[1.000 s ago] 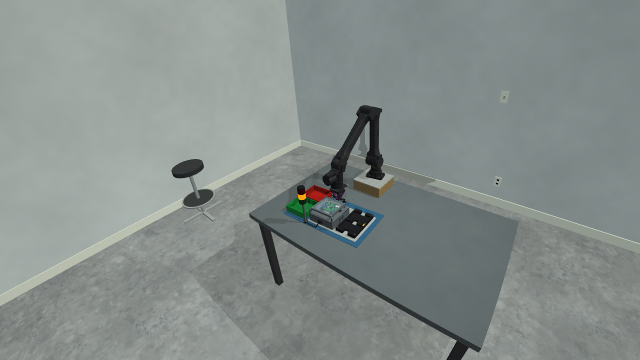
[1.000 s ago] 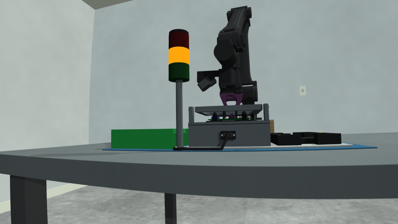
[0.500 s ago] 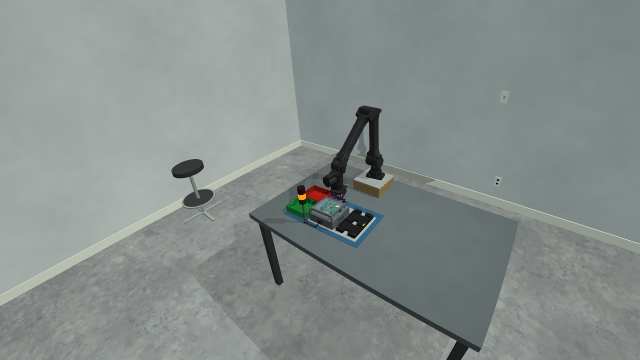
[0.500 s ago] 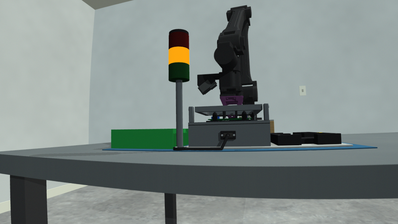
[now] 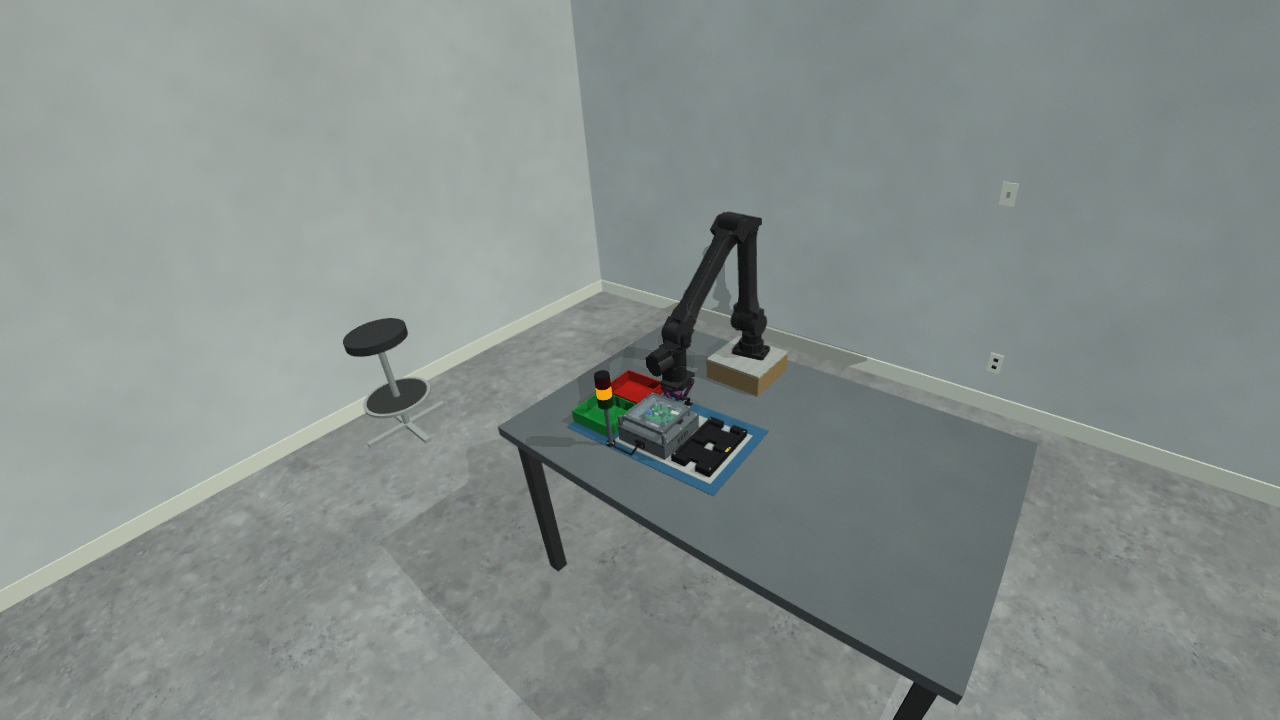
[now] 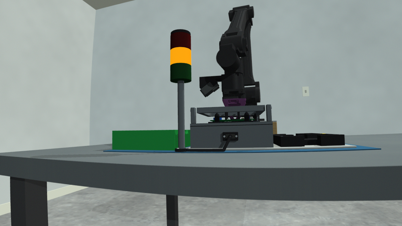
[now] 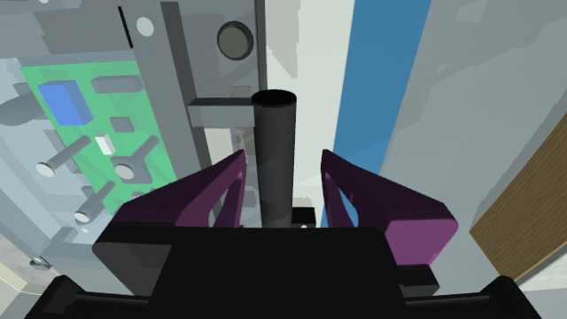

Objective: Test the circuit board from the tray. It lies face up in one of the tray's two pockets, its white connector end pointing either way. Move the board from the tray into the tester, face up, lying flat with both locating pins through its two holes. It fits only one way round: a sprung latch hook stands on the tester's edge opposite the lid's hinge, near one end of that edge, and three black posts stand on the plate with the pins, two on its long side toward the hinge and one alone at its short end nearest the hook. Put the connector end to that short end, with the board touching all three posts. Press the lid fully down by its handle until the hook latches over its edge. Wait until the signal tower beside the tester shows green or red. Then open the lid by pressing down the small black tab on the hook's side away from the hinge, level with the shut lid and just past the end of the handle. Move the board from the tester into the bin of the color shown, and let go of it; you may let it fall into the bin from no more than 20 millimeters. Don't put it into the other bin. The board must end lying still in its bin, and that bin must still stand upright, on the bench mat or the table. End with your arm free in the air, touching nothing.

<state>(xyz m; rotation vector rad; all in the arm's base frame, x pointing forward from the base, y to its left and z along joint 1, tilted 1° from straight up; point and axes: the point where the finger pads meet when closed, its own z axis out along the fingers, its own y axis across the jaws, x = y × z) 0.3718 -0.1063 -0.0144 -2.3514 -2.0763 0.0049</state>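
The black latch hook lies 5 cm to the left of my hand, 3 cm ahead of it and 2 cm above it. The rest, counted from my hand: green circuit board: 9 cm ahead, 1 cm to the right; then black tester plate: 9 cm ahead, 1 cm to the right; then clear lid: 9 cm ahead, 2 cm above, 1 cm to the right.
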